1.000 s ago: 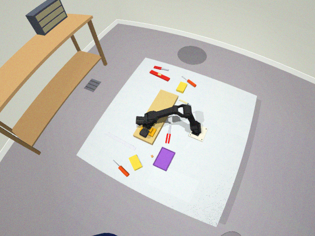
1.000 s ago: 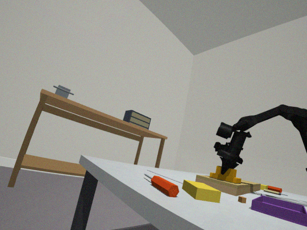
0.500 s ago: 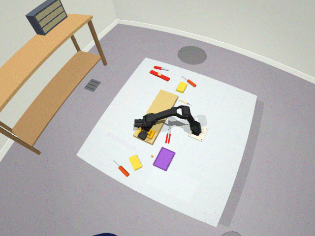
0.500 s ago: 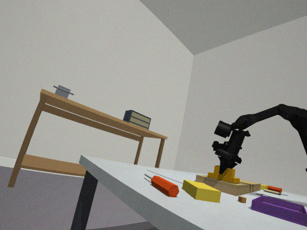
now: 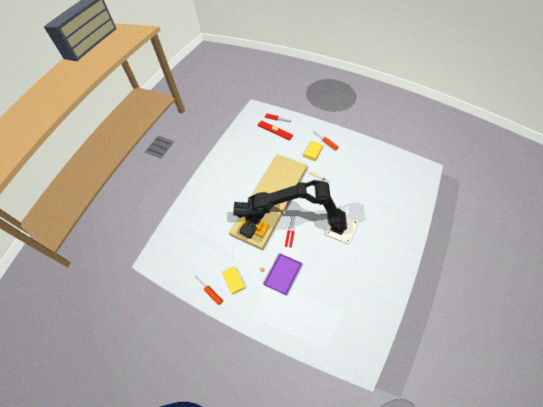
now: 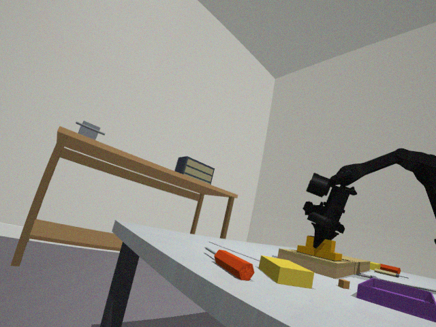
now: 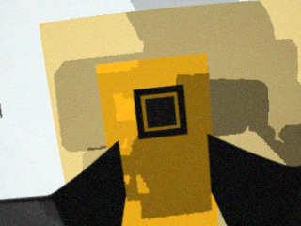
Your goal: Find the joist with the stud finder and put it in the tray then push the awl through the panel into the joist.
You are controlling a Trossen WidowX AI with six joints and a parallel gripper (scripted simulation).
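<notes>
Right now my gripper tip is 23 cm past the purple tray, 14 cm to the right of it and 5 cm above it. The rest, counted from my gripper tip: brown cube 16 cm to the left, 14 cm behind, 6 cm below; ruler 17 cm to the left, 17 cm ahead, 6 cm below; stud finder 2 cm above, 1 cm ahead.
</notes>
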